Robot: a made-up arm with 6 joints. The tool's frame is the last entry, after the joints. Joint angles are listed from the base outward. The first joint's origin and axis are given. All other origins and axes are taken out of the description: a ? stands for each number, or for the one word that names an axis. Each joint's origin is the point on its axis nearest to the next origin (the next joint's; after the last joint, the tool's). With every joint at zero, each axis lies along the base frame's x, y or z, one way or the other. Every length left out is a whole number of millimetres.
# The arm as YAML. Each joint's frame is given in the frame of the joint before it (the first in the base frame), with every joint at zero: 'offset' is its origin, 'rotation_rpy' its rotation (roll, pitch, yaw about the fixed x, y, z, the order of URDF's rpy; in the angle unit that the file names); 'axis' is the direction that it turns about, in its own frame. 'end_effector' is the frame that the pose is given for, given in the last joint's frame.
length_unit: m
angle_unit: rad
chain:
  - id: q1
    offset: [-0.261, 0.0, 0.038]
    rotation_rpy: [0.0, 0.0, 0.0]
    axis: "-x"
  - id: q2
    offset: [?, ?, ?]
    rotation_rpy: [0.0, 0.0, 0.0]
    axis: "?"
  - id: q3
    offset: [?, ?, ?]
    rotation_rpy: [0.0, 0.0, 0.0]
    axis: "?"
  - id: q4
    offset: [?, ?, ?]
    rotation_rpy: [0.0, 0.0, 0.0]
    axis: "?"
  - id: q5
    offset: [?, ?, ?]
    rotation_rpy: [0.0, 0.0, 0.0]
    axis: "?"
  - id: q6
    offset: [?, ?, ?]
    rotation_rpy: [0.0, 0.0, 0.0]
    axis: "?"
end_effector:
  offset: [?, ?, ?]
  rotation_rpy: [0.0, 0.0, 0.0]
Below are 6 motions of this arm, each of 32 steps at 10 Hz.
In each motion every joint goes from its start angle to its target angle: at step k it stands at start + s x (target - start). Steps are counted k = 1, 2, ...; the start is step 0. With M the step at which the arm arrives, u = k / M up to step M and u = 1 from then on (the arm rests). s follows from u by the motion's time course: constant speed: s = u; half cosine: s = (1 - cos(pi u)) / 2; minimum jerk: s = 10 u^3 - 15 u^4 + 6 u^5.
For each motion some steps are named. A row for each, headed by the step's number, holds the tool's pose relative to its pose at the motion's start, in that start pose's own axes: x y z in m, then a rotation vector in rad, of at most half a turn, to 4 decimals.
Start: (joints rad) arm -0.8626 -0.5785 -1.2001 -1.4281 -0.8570 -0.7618
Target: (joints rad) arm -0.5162 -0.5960 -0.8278 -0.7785 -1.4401 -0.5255
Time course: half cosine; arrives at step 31
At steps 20, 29, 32:
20: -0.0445 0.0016 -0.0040 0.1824 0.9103 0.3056
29: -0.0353 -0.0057 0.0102 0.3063 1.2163 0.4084
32: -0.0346 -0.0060 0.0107 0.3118 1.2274 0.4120

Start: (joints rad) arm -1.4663 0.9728 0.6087 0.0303 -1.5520 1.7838
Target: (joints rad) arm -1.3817 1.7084 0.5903 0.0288 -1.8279 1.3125
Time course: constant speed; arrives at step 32
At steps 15, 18, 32:
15: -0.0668 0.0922 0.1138 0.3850 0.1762 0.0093
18: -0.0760 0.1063 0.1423 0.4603 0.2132 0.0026
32: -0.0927 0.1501 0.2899 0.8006 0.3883 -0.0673

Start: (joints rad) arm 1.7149 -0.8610 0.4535 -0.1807 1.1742 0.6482
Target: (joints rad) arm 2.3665 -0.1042 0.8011 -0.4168 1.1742 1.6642
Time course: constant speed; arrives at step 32
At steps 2, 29, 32:
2: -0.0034 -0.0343 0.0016 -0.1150 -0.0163 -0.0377
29: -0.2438 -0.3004 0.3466 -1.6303 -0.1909 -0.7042
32: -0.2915 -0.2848 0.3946 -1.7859 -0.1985 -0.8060

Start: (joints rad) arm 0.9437 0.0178 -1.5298 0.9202 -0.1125 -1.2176
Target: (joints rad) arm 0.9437 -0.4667 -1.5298 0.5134 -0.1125 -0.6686
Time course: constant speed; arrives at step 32
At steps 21, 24, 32:
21: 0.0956 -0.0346 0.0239 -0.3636 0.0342 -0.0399
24: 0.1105 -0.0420 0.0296 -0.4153 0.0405 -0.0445
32: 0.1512 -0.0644 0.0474 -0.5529 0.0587 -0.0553

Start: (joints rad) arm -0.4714 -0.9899 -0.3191 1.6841 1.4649 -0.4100
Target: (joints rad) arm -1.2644 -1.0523 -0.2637 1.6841 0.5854 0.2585
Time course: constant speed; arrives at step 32
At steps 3, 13, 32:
3: -0.0129 0.0018 -0.0004 -0.0101 0.0082 0.1203
13: -0.0328 -0.0024 -0.0003 -0.0567 -0.0493 0.5251
32: 0.0205 0.0172 0.0190 -0.1593 -0.5134 1.2062

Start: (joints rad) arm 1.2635 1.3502 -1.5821 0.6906 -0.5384 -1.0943
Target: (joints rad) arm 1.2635 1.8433 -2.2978 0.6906 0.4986 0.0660
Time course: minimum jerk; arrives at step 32
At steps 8, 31, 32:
8: -0.0051 -0.0359 -0.0059 -0.0947 -0.0864 0.0313
31: -0.0313 -0.3560 0.0511 -0.7094 -0.6269 -0.1309
32: -0.0313 -0.3561 0.0511 -0.7095 -0.6269 -0.1310

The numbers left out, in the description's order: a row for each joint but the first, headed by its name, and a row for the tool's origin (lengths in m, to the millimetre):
q2: xyz 0.0 0.003 0.029, axis -z
q3: xyz 0.018 -0.282 0.0, axis -x
q4: xyz 0.0 -0.05 0.113, axis +y
q5: xyz 0.078 0.0 0.195, axis -z
q6: xyz 0.039 0.01 0.0, axis -x
tool: xyz 0.0 0.079 -0.277

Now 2 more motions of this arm.
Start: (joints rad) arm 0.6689 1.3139 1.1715 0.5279 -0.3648 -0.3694
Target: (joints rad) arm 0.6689 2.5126 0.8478 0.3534 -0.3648 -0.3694
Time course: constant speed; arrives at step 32
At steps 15, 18, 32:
15: -0.0849 0.0100 -0.0315 0.3832 0.2248 -0.2562
18: -0.1015 0.0152 -0.0336 0.4586 0.2619 -0.3165
32: -0.1719 0.0488 -0.0256 0.7920 0.4049 -0.6413

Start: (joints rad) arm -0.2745 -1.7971 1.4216 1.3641 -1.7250 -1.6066
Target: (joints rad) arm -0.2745 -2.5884 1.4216 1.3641 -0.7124 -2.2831
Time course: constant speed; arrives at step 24
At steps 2, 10, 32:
2: 0.0287 0.0127 -0.0083 -0.0074 -0.0832 -0.0115
10: 0.1307 0.0573 -0.0349 -0.0526 -0.4050 0.0424
32: 0.2259 0.1319 -0.1069 -0.1786 -0.7849 0.4838

